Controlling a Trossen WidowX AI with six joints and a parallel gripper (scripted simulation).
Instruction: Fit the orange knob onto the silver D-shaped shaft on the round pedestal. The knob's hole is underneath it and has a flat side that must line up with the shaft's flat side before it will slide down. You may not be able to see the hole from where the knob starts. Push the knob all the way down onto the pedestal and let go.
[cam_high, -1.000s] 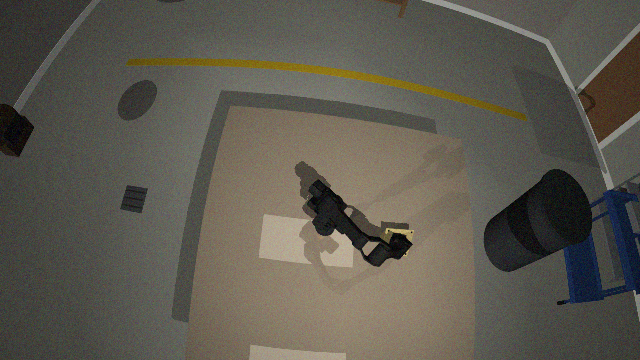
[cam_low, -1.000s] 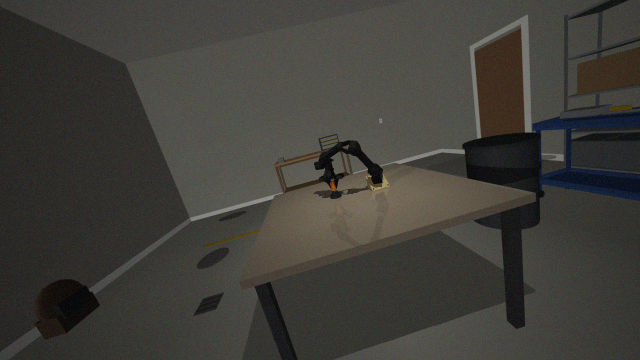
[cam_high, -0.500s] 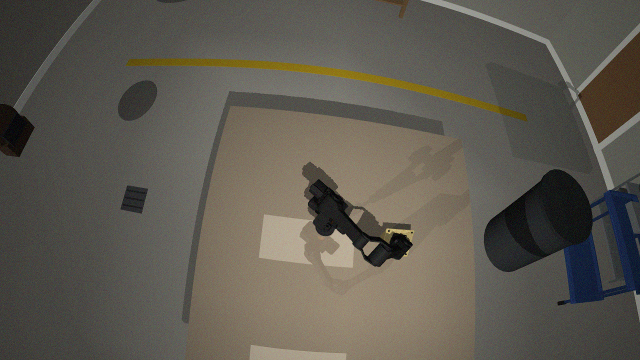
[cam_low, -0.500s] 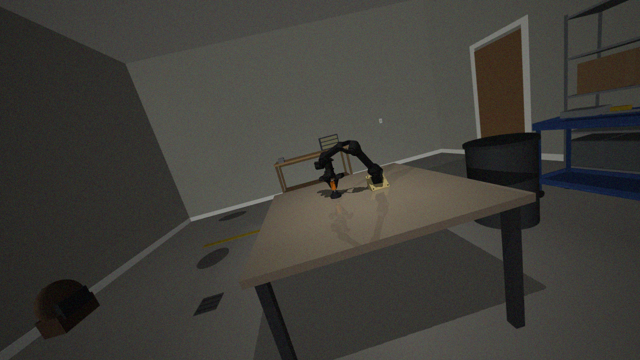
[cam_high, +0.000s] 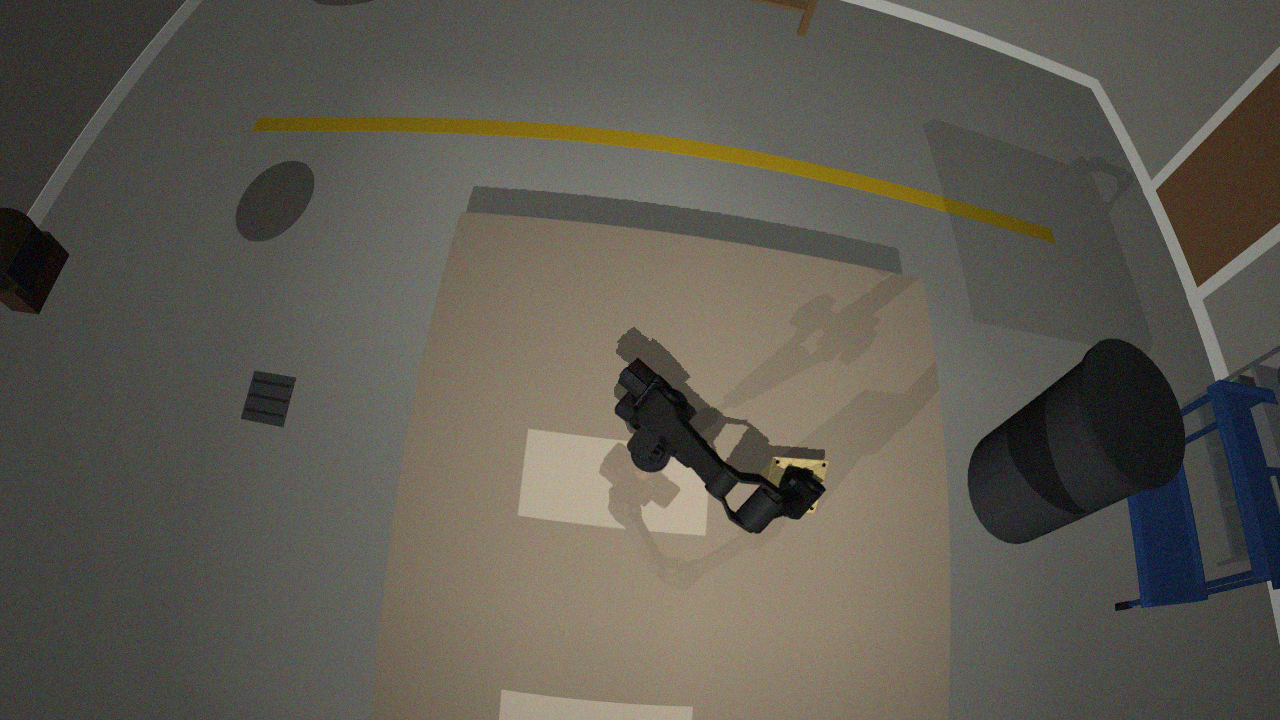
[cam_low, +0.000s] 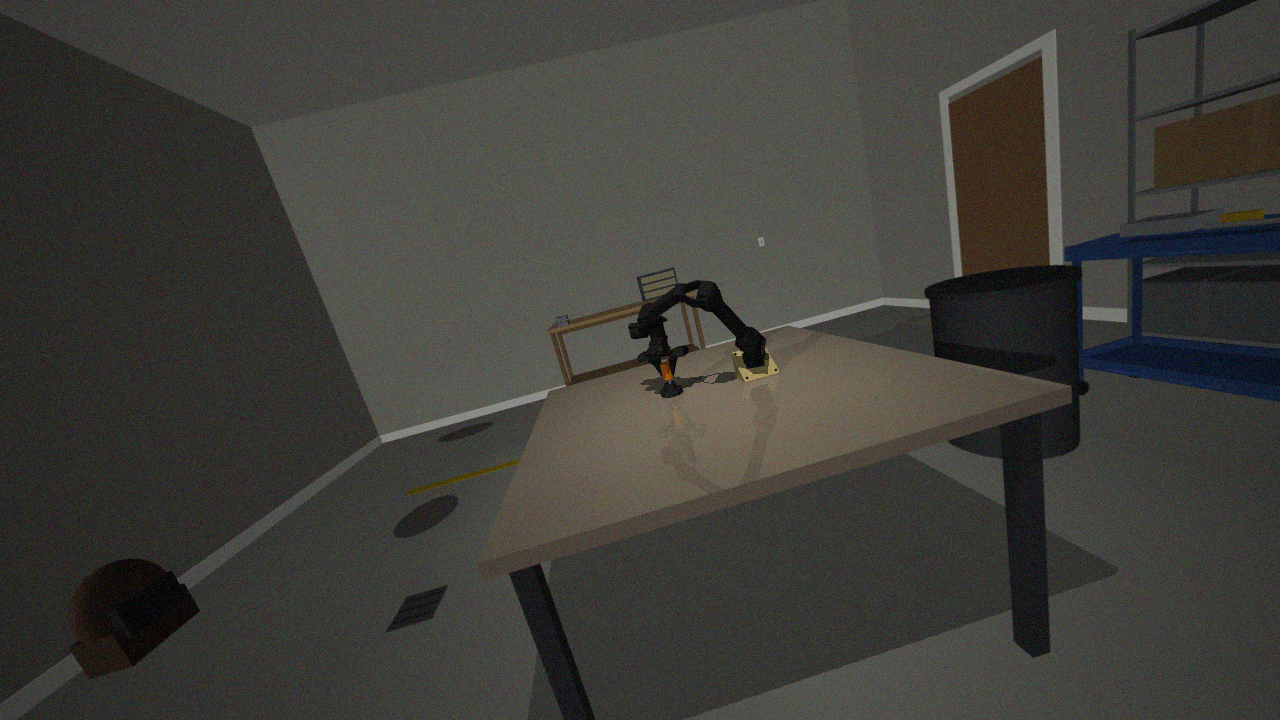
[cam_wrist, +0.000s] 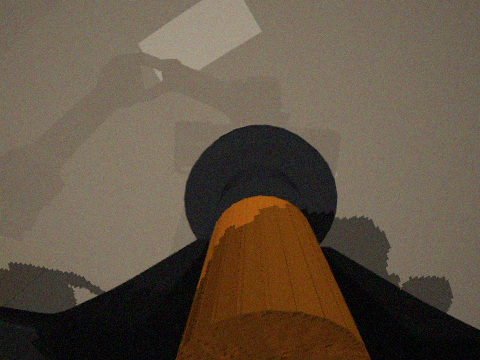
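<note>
The orange knob lies 3 cm above my gripper tip. Also, from my gripper tip: round pedestal 4 cm below.
</note>
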